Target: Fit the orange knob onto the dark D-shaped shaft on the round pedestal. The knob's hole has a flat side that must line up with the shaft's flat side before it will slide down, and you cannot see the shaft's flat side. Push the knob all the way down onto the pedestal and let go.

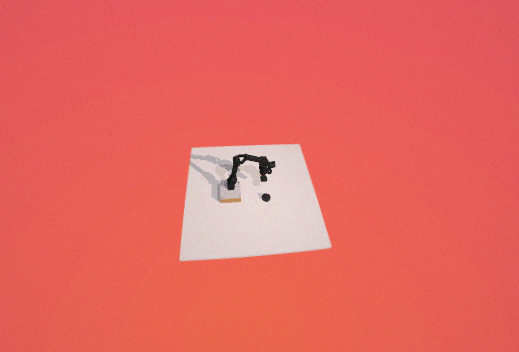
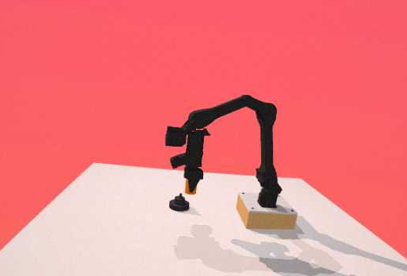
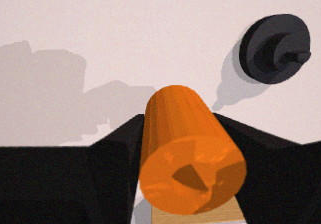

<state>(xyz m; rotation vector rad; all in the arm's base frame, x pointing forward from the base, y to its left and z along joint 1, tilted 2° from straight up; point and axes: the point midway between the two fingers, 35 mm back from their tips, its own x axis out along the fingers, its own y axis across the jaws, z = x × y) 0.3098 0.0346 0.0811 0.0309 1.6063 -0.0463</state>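
Now: the round pedestal 140 mm to the right of my gripper tip, 100 mm below it and 30 mm ahead of it. Also, from my gripper tip: orange knob (20 mm above).
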